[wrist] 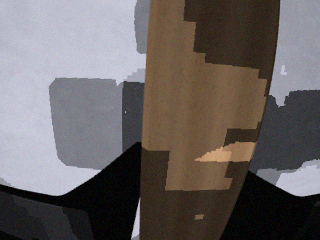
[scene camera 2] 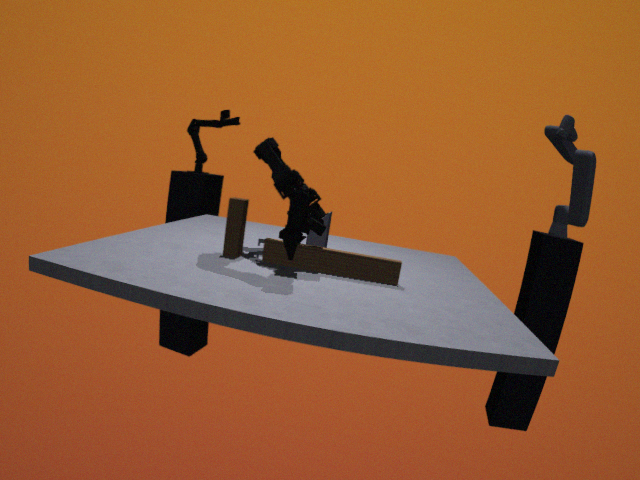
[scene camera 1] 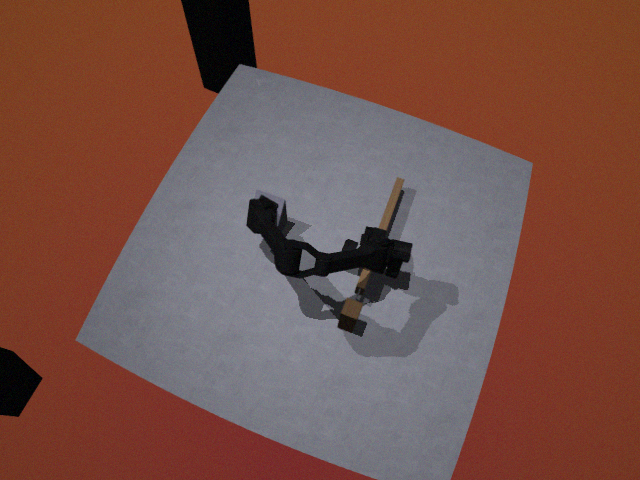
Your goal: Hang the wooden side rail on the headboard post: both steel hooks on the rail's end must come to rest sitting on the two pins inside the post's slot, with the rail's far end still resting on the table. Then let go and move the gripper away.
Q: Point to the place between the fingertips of my gripper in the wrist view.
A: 172,152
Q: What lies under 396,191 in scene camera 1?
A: A wooden side rail.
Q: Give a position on a wooden side rail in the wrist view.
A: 207,77
